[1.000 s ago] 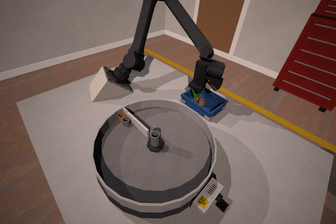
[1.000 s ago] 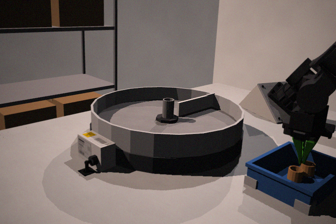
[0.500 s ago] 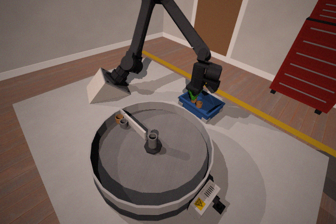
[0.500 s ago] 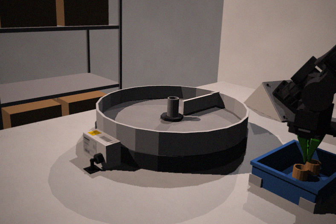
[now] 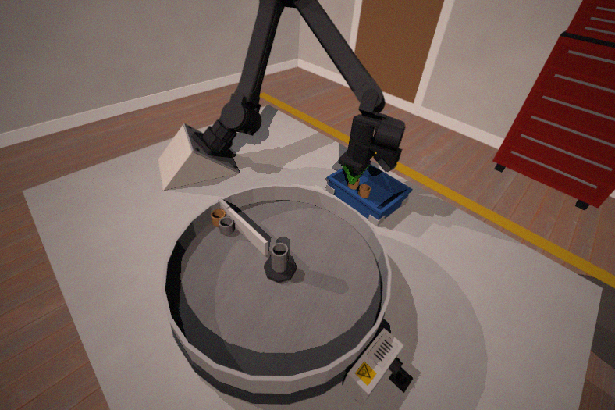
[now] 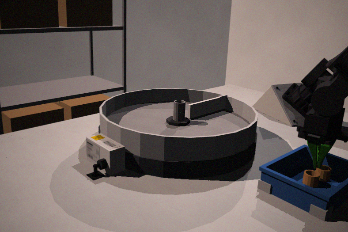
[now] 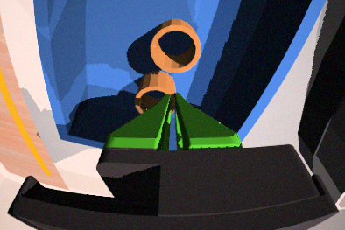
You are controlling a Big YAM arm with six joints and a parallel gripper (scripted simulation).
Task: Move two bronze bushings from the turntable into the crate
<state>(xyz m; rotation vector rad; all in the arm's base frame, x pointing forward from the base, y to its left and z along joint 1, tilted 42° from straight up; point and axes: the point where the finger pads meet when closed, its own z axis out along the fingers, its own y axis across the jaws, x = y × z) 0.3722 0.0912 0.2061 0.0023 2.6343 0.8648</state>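
The blue crate is 5 cm ahead of my hand, 1 cm to the left of it and 1 cm below it. The rest, counted from my hand: turntable (6 cm ahead, 36 cm to the right, 2 cm above).
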